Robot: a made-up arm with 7 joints.
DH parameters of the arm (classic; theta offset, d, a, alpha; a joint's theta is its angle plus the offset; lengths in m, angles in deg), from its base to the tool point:
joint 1: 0 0.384 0 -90
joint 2: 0 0 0 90
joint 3: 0 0.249 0.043 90
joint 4: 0 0 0.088 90
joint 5: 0 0.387 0 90
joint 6: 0 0 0.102 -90
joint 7: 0 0.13 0 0
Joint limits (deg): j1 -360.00..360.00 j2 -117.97..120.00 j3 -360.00..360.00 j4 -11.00..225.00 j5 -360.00..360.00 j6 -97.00..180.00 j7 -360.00..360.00
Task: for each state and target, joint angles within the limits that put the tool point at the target. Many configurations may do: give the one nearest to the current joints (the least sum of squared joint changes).
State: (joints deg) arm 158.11 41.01 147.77 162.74 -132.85 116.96 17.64
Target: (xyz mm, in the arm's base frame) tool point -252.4 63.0 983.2
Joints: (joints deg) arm 151.91 12.75 146.54 165.04 -134.25 140.62 17.64
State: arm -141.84 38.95 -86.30 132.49 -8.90 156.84 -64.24
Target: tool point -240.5 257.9 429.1
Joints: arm -158.95 47.19 -78.63 77.62 -3.60 156.61 -64.24
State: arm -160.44 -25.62 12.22 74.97 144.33 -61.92 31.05
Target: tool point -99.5 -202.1 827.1
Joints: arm -150.41 -38.42 29.50 94.15 143.91 -53.01 31.05
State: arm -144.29 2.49 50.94 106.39 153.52 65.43 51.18
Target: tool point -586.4 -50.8 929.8
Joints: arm -190.39 25.61 25.79 135.62 160.96 60.09 51.18
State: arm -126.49 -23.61 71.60 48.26 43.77 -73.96 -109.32
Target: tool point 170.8 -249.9 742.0
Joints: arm -124.83 -35.25 58.49 55.50 47.07 -83.34 -109.32
